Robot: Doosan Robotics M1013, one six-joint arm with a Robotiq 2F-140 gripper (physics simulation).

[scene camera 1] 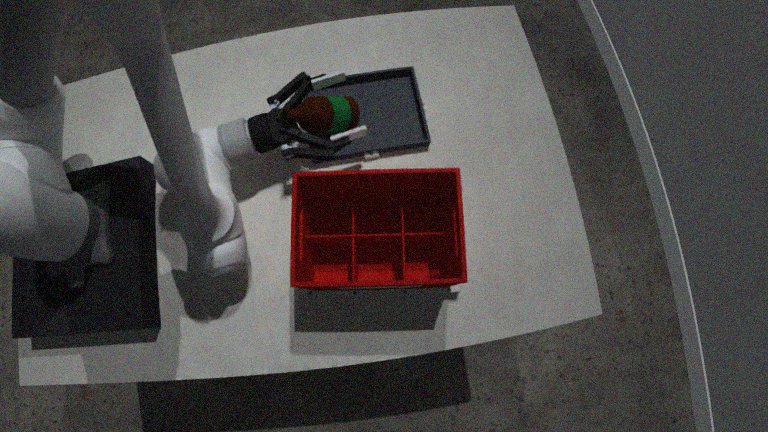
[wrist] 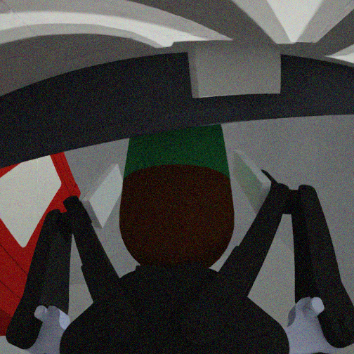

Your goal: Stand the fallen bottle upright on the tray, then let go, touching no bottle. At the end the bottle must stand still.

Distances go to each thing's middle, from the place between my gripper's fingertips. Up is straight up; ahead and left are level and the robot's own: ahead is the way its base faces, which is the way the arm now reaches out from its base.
The brown bottle (scene camera 1: 318, 114) lies 70 mm behind my hand and 20 mm below it.
